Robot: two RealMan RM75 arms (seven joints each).
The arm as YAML. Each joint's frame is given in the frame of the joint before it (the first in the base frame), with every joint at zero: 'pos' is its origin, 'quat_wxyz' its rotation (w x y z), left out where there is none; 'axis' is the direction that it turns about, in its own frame. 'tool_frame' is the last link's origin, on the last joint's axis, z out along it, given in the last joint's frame.
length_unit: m
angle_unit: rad
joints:
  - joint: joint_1
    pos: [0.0, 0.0, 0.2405]
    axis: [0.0, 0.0, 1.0]
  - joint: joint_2
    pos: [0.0, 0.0, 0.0]
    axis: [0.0, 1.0, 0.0]
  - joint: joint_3
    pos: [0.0, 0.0, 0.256]
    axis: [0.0, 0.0, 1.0]
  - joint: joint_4
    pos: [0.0, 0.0, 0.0]
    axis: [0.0, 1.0, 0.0]
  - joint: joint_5
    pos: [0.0, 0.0, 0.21]
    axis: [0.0, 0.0, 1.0]
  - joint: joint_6
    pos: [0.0, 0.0, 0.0]
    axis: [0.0, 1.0, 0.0]
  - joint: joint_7
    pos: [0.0, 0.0, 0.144]
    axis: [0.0, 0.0, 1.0]
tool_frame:
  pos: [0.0, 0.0, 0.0]
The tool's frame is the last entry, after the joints.
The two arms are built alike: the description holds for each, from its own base.
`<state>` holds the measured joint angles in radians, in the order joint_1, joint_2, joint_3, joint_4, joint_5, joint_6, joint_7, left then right.
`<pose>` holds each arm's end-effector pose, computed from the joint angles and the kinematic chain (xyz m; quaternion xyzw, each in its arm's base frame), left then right.
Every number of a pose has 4 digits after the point. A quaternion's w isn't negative.
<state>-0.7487 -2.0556 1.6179 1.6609 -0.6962 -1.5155 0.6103 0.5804 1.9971 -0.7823 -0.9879 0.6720 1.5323 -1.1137</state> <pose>-0.0379 0.3389 -0.0118 -0.9797 -0.0487 0.0974 0.1684 0.2835 0.3613 0.0654 -0.9080 0.3783 -0.0225 0.1785</pose>
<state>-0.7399 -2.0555 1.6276 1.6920 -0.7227 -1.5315 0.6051 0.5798 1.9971 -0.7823 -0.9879 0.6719 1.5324 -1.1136</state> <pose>-0.0339 0.3306 -0.0120 -0.9826 -0.0424 0.0907 0.1562 0.2837 0.3611 0.0654 -0.9079 0.3786 -0.0226 0.1785</pose>
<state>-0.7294 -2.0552 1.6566 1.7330 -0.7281 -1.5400 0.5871 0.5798 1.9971 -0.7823 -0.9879 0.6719 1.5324 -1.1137</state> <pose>-0.0295 0.3213 -0.0138 -0.9840 -0.0323 0.0894 0.1509 0.2837 0.3611 0.0654 -0.9079 0.3785 -0.0226 0.1785</pose>
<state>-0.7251 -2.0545 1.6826 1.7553 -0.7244 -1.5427 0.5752 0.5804 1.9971 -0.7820 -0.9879 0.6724 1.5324 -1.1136</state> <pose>-0.0272 0.3155 -0.0162 -0.9843 -0.0238 0.0924 0.1484 0.2835 0.3613 0.0654 -0.9080 0.3784 -0.0222 0.1786</pose>
